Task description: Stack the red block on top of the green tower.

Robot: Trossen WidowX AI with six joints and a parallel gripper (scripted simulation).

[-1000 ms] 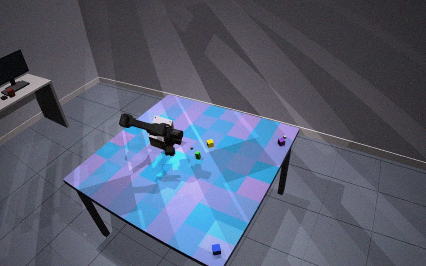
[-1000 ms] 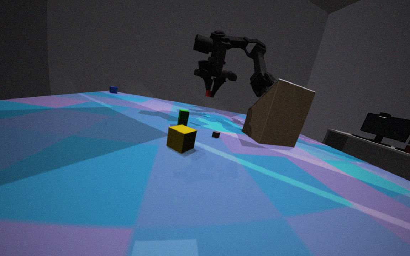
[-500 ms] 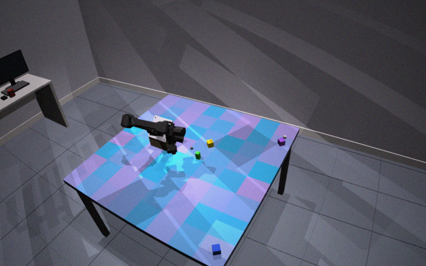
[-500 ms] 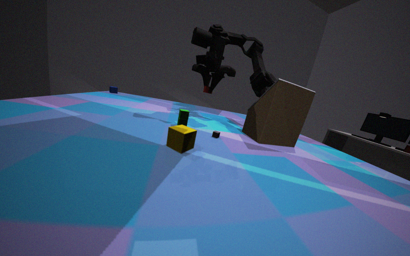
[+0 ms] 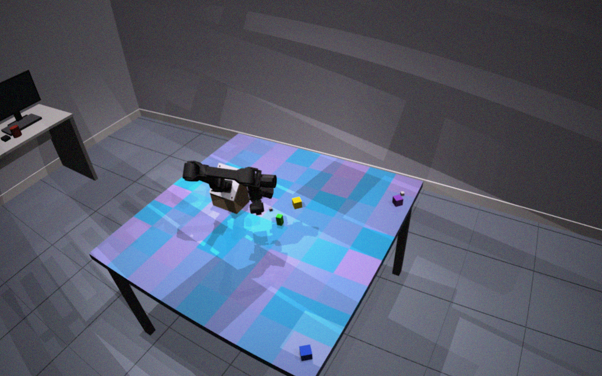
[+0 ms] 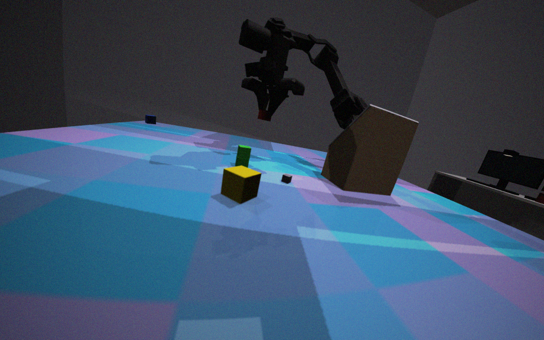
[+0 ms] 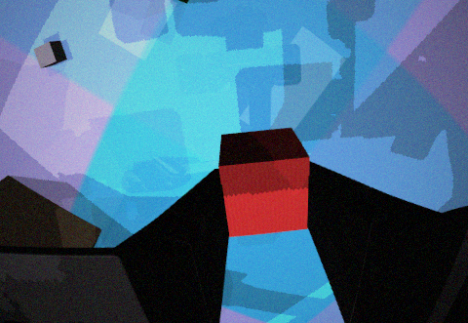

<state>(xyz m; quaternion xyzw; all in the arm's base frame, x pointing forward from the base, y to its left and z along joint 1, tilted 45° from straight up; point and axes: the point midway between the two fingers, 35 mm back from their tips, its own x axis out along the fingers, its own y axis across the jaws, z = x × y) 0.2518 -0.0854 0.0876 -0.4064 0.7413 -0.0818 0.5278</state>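
Now: the grey cube 30 mm behind my gripper tip, 160 mm to the left of it and 120 mm below it. Also, from my gripper tip: yellow cube: 90 mm ahead, 240 mm to the left, 110 mm below; blue cube: 450 mm ahead, 540 mm to the right, 110 mm below; red block: right at my gripper tip.
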